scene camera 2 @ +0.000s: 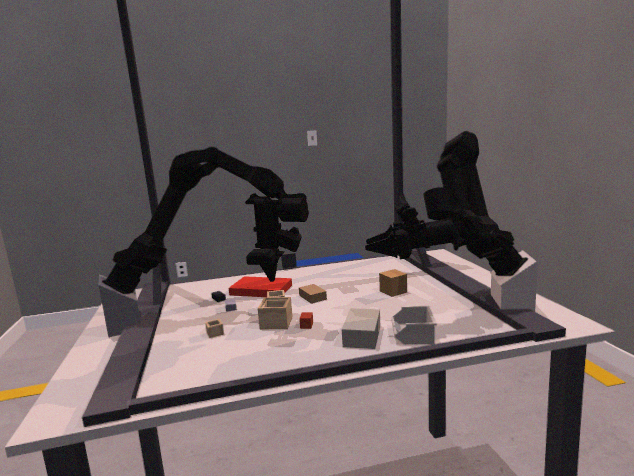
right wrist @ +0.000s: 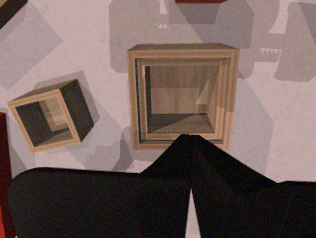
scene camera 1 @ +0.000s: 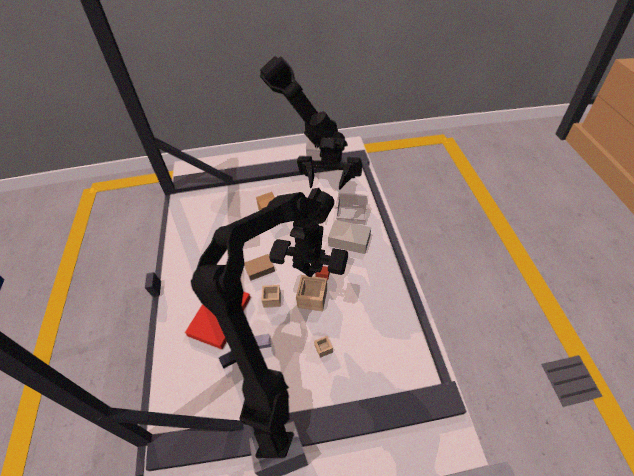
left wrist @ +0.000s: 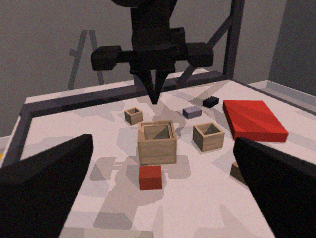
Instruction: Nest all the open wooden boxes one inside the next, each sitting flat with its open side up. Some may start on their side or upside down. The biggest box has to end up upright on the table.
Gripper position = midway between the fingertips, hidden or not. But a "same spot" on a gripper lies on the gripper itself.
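Labels:
My left gripper is there in scene camera 1 (324,188), and my right gripper is visible in scene camera 1 (310,275) too. Scene camera 2 shows my left gripper and my right gripper as well. The left wrist view has my left gripper in it, and you'd also find my right gripper in the left wrist view (154,103). As for the right wrist view, it shows my right gripper, but my left gripper is out of frame in the right wrist view. On my left gripper, (left wrist: 46,184) and (scene camera 2: 382,239) are the same spot. And on my right gripper, (right wrist: 224,190) and (scene camera 2: 275,264) are the same spot.

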